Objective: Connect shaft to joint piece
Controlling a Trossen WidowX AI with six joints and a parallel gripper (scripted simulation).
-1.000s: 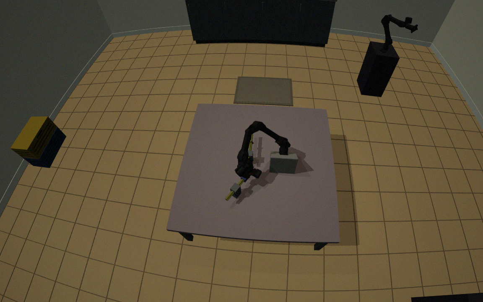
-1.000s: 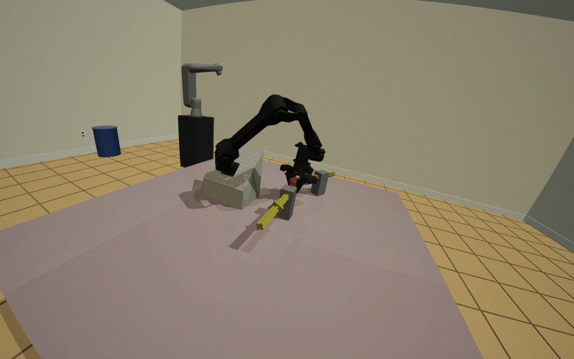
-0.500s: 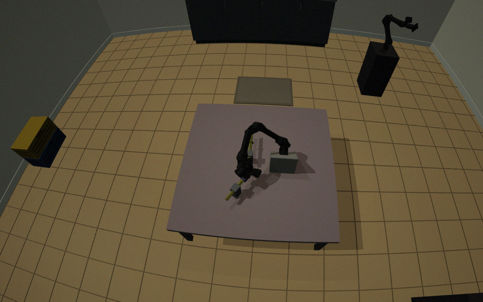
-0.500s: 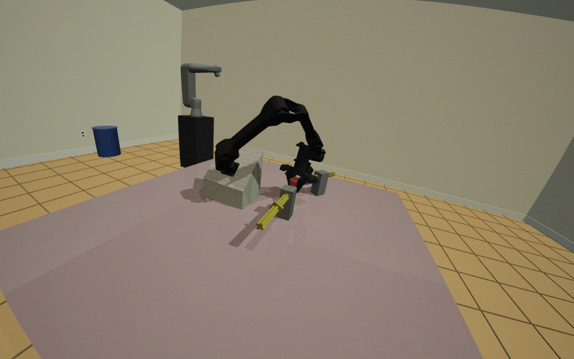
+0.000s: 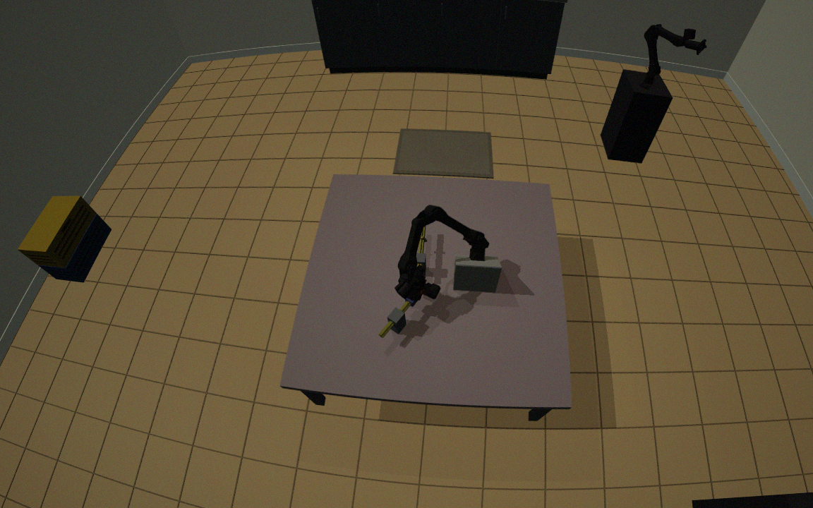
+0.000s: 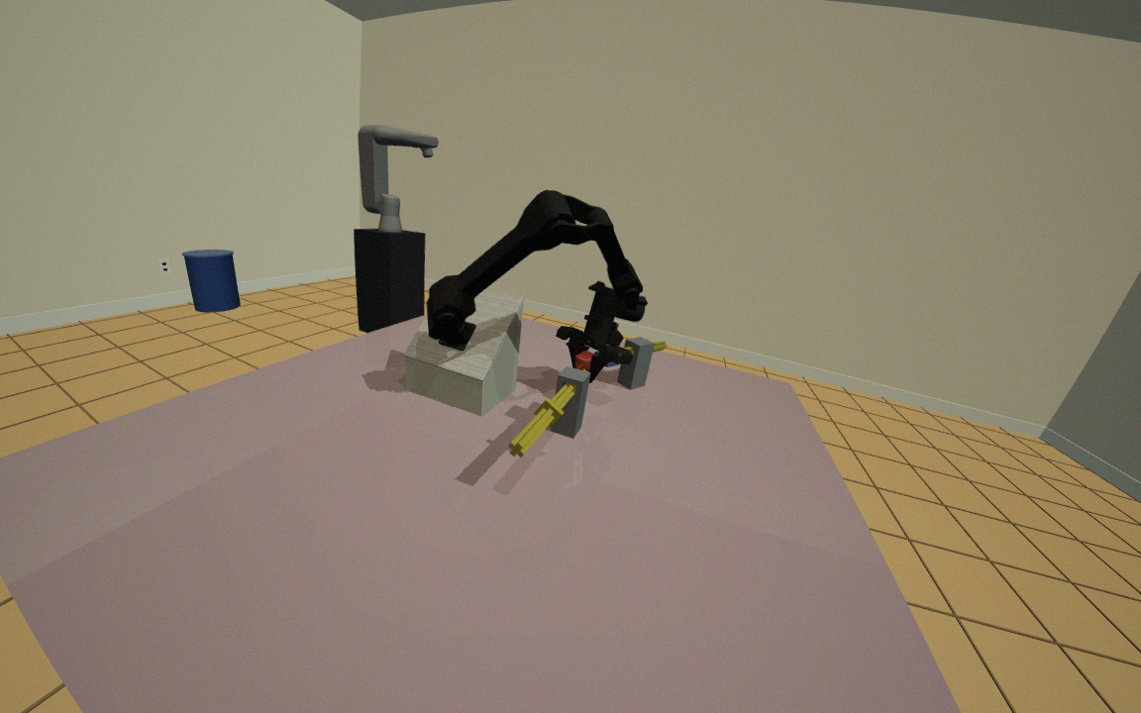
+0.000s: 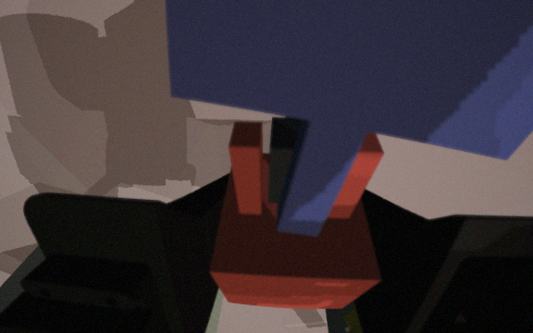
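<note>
Right now the red joint piece is 10 mm to the left of my gripper tip and 40 mm above it.
</note>
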